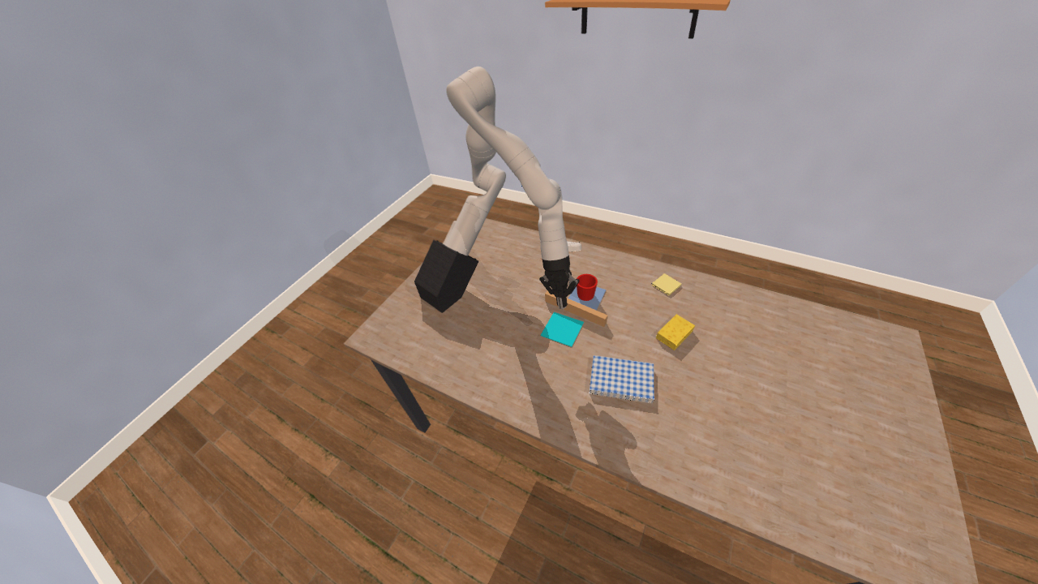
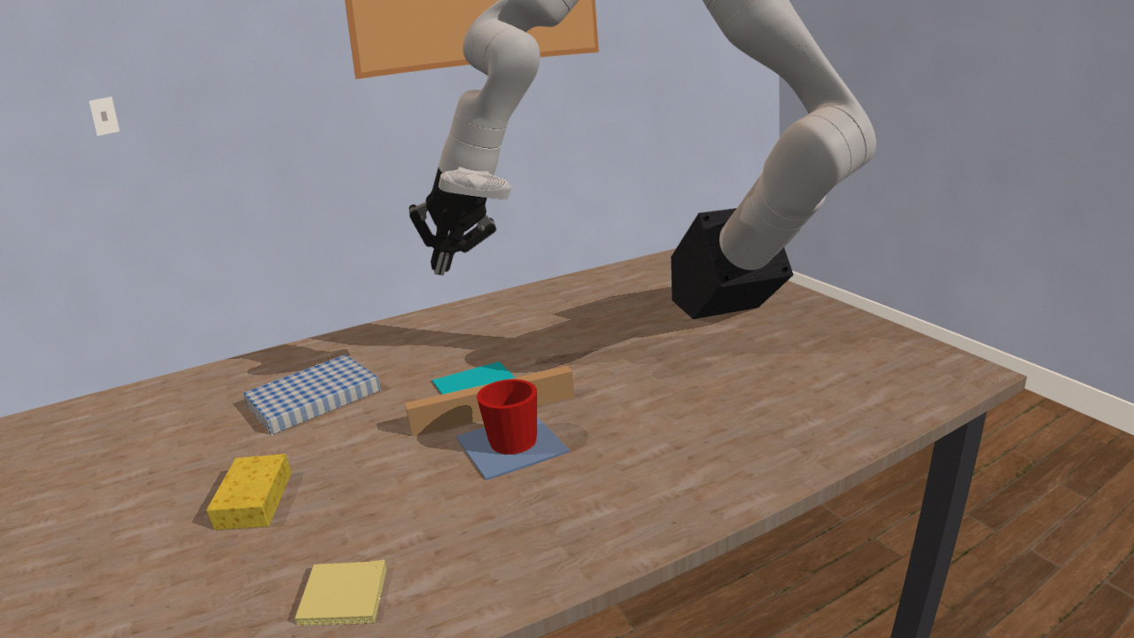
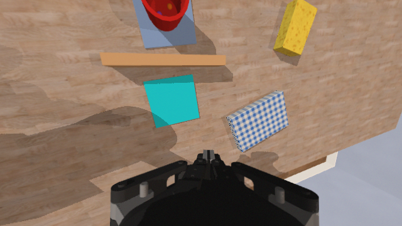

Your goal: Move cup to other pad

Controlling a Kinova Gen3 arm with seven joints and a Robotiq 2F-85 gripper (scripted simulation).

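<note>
The red cup is 30 mm behind my hand, 220 mm to the left of it and 160 mm below it. From my hand the other things lie so: teal pad: 20 mm behind, 40 mm to the left, 200 mm below; then wooden rail: 30 mm behind, 130 mm to the left, 180 mm below; then grey-blue pad: 30 mm behind, 220 mm to the left, 200 mm below.
</note>
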